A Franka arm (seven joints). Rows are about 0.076 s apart.
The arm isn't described. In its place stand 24 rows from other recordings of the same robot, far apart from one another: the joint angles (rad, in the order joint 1, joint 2, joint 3, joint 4, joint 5, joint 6, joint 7), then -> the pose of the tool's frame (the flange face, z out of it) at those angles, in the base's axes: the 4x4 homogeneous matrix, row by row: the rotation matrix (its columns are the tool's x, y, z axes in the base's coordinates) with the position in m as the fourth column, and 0 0 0 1 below.
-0.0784 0.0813 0.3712 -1.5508 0.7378 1.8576 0.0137 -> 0.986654, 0.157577, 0.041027, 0.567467; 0.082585, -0.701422, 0.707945, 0.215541; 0.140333, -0.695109, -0.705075, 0.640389; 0, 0, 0, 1
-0.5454 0.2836 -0.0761 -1.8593 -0.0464 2.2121 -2.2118 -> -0.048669, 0.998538, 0.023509, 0.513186; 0.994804, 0.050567, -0.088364, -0.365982; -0.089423, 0.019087, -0.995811, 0.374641; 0, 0, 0, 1
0.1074 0.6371 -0.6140 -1.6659 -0.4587 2.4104 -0.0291 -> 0.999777, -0.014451, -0.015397, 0.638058; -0.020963, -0.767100, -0.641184, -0.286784; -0.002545, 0.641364, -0.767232, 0.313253; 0, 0, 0, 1
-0.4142 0.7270 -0.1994 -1.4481 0.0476 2.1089 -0.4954 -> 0.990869, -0.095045, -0.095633, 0.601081; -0.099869, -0.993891, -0.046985, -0.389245; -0.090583, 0.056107, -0.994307, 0.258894; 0, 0, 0, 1
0.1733 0.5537 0.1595 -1.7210 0.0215 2.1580 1.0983 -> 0.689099, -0.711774, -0.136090, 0.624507; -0.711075, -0.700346, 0.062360, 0.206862; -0.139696, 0.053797, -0.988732, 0.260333; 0, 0, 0, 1
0.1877 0.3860 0.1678 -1.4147 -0.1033 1.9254 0.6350 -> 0.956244, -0.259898, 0.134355, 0.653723; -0.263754, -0.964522, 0.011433, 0.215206; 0.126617, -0.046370, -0.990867, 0.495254; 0, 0, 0, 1
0.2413 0.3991 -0.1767 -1.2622 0.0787 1.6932 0.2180 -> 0.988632, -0.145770, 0.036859, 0.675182; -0.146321, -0.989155, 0.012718, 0.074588; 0.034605, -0.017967, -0.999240, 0.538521; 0, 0, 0, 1
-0.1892 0.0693 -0.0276 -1.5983 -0.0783 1.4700 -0.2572 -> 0.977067, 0.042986, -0.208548, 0.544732; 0.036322, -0.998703, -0.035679, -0.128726; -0.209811, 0.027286, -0.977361, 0.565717; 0, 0, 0, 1
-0.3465 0.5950 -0.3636 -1.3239 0.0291 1.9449 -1.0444 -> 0.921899, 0.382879, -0.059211, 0.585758; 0.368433, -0.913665, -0.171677, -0.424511; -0.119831, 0.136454, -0.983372, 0.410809; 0, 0, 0, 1
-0.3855 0.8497 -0.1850 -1.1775 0.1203 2.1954 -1.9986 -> 0.136590, 0.981125, 0.136886, 0.679415; 0.985360, -0.120330, -0.120772, -0.378953; -0.102021, 0.151378, -0.983197, 0.300321; 0, 0, 0, 1
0.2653 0.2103 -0.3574 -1.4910 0.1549 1.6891 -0.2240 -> 0.992610, 0.121013, 0.008956, 0.622504; 0.119916, -0.989543, 0.080155, -0.021674; 0.018562, -0.078489, -0.996742, 0.556101; 0, 0, 0, 1
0.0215 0.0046 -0.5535 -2.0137 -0.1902 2.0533 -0.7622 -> 0.948105, 0.314087, -0.049462, 0.475743; 0.302096, -0.938361, -0.167979, -0.291518; -0.099173, 0.144319, -0.984549, 0.454260; 0, 0, 0, 1
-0.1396 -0.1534 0.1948 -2.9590 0.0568 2.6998 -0.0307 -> 0.993772, 0.029810, -0.107369, 0.313397; 0.028812, -0.999526, -0.010834, 0.010932; -0.107641, 0.007673, -0.994160, 0.206071; 0, 0, 0, 1
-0.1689 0.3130 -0.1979 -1.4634 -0.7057 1.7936 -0.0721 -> 0.983129, -0.061047, -0.172425, 0.604522; -0.161247, -0.734272, -0.659427, -0.271787; -0.086351, 0.676105, -0.731728, 0.531759; 0, 0, 0, 1
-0.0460 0.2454 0.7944 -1.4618 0.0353 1.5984 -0.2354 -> 0.566205, 0.807243, -0.166647, 0.477967; 0.824166, -0.551315, 0.129626, 0.378388; 0.012765, -0.210740, -0.977459, 0.574287; 0, 0, 0, 1
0.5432 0.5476 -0.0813 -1.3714 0.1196 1.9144 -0.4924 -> 0.601831, 0.797950, -0.032791, 0.628100; 0.798063, -0.599365, 0.062107, 0.334751; 0.029904, -0.063547, -0.997531, 0.400066; 0, 0, 0, 1
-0.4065 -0.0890 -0.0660 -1.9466 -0.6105 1.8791 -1.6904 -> 0.113976, 0.976318, -0.183884, 0.460654; 0.835517, -0.194338, -0.513950, -0.285057; -0.537514, -0.095060, -0.837879, 0.533178; 0, 0, 0, 1
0.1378 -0.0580 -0.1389 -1.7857 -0.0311 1.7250 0.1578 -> 0.988192, -0.153187, -0.003202, 0.544062; -0.153220, -0.987931, -0.022700, -0.005220; 0.000314, 0.022923, -0.999737, 0.567206; 0, 0, 0, 1
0.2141 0.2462 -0.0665 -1.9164 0.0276 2.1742 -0.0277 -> 0.986858, 0.161204, 0.011186, 0.603906; 0.161117, -0.986900, 0.008290, 0.092662; 0.012376, -0.006379, -0.999903, 0.367954; 0, 0, 0, 1
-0.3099 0.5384 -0.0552 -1.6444 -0.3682 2.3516 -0.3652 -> 0.969090, 0.231655, 0.084854, 0.653735; 0.246706, -0.910054, -0.333073, -0.249869; 0.000064, 0.343712, -0.939075, 0.319602; 0, 0, 0, 1
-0.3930 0.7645 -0.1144 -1.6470 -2.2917 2.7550 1.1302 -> 0.786104, 0.245372, 0.567303, 0.598421; 0.611548, -0.441982, -0.656247, -0.289158; 0.089713, 0.862812, -0.497501, 0.156453; 0, 0, 0, 1
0.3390 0.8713 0.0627 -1.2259 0.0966 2.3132 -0.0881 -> 0.901603, 0.402683, 0.157984, 0.720226; 0.372504, -0.908443, 0.189664, 0.292584; 0.219894, -0.112152, -0.969056, 0.267068; 0, 0, 0, 1
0.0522 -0.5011 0.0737 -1.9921 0.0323 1.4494 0.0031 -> 0.992352, 0.116043, -0.042097, 0.376239; 0.115797, -0.993239, -0.008250, 0.059319; -0.042770, 0.003312, -0.999079, 0.651354; 0, 0, 0, 1
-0.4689 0.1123 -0.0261 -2.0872 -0.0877 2.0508 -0.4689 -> 0.985780, 0.020006, -0.166847, 0.479856; 0.020032, -0.999798, -0.001523, -0.264249; -0.166844, -0.001842, -0.985982, 0.360007; 0, 0, 0, 1
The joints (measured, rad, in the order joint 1, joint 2, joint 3, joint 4, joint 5, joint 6, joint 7), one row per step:
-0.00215, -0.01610, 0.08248, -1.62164, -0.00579, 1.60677, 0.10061
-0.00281, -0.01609, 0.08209, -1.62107, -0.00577, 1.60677, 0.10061
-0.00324, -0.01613, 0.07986, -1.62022, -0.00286, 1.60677, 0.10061
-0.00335, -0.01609, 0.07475, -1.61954, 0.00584, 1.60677, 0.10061
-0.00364, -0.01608, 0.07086, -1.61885, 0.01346, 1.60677, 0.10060
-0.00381, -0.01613, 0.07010, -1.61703, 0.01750, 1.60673, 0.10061
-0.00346, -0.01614, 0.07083, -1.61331, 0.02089, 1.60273, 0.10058
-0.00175, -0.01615, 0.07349, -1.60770, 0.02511, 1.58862, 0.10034
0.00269, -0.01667, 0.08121, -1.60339, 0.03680, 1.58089, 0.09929
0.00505, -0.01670, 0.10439, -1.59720, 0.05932, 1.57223, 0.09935
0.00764, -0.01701, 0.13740, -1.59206, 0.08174, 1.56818, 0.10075
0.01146, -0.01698, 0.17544, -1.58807, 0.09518, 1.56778, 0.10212
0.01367, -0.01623, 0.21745, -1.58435, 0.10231, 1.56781, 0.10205
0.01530, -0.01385, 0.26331, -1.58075, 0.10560, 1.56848, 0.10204
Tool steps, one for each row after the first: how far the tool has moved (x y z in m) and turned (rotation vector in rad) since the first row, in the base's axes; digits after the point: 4 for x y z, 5 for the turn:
0.0001, -0.0006, 0.0003, 0.00007, -0.00056, -0.00105
0.0002, -0.0017, 0.0007, 0.00307, -0.00122, -0.00381
0.0004, -0.0037, 0.0010, 0.01187, -0.00120, -0.00932
0.0005, -0.0053, 0.0013, 0.01958, -0.00135, -0.01374
0.0006, -0.0054, 0.0022, 0.02375, -0.00288, -0.01479
0.0002, -0.0044, 0.0036, 0.02710, -0.00235, -0.01371
-0.0013, -0.0016, 0.0051, 0.03063, 0.00649, -0.00901
-0.0028, 0.0063, 0.0068, 0.04184, 0.01051, 0.00420
-0.0053, 0.0227, 0.0090, 0.06351, 0.01559, 0.02981
-0.0088, 0.0446, 0.0114, 0.08506, 0.01789, 0.06425
-0.0132, 0.0688, 0.0133, 0.09785, 0.01801, 0.10491
-0.0185, 0.0934, 0.0146, 0.10444, 0.01836, 0.14931
-0.0249, 0.1191, 0.0151, 0.10750, 0.01966, 0.19680

